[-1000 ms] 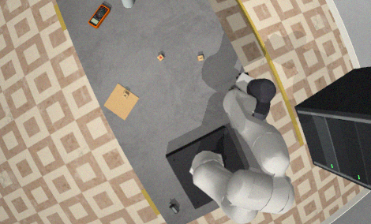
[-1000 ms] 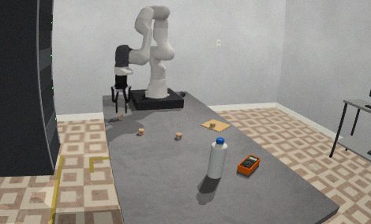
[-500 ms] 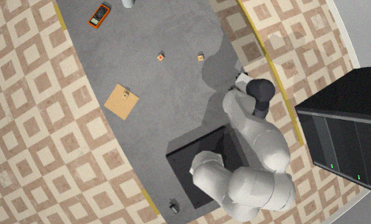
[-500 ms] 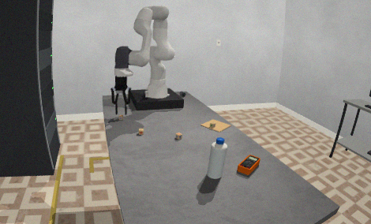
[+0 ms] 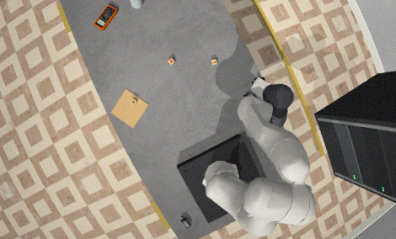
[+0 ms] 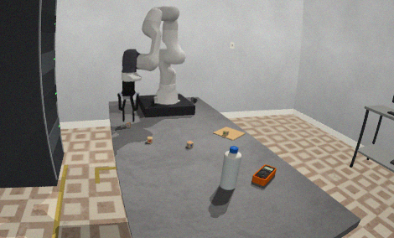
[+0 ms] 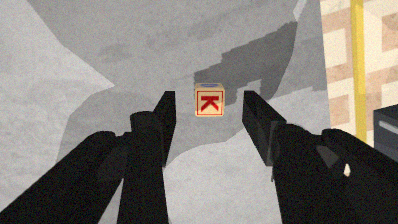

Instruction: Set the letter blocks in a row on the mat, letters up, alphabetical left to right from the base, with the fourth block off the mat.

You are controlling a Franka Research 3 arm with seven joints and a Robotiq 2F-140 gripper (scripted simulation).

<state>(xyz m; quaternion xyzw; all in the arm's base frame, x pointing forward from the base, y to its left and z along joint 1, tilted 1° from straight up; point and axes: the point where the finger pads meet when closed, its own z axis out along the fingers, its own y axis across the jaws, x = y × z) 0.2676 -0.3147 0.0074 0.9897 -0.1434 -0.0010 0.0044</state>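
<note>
Now: the red k block 50 mm below my hand. The rest, counted from my hand: white bottle: 700 mm ahead, 290 mm to the left, 10 mm above; tan mat: 560 mm to the left, 220 mm ahead, 60 mm below.
</note>
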